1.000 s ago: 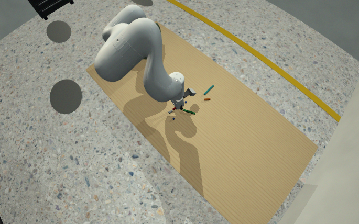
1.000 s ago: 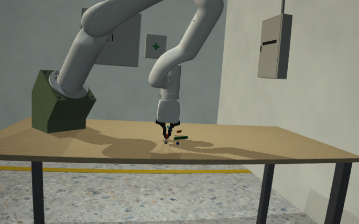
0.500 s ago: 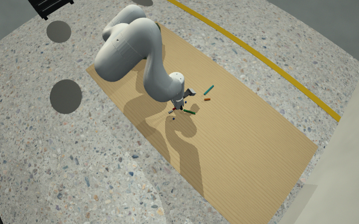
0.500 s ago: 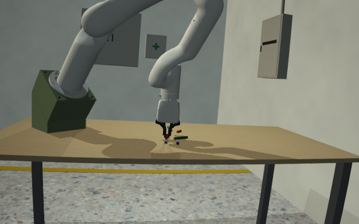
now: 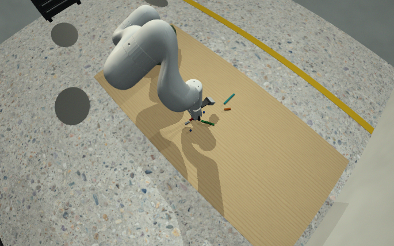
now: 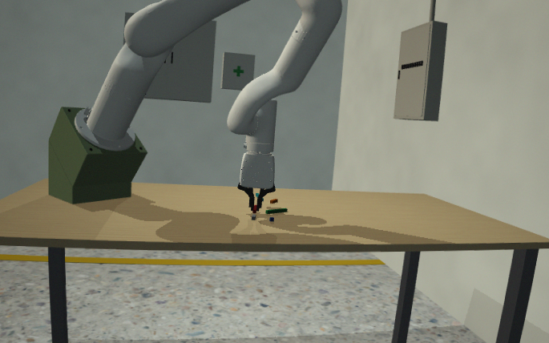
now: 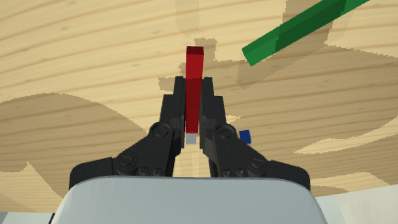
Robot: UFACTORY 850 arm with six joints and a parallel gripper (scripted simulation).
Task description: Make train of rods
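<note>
The grey rod lies 2 cm behind my hand, 5 cm to the right of it and 3 cm below it. The rest, counted from my hand: green rod 8 cm ahead, 3 cm to the left, 3 cm below; red rod 2 cm below; orange rod 12 cm ahead, 18 cm to the left, 3 cm below.
</note>
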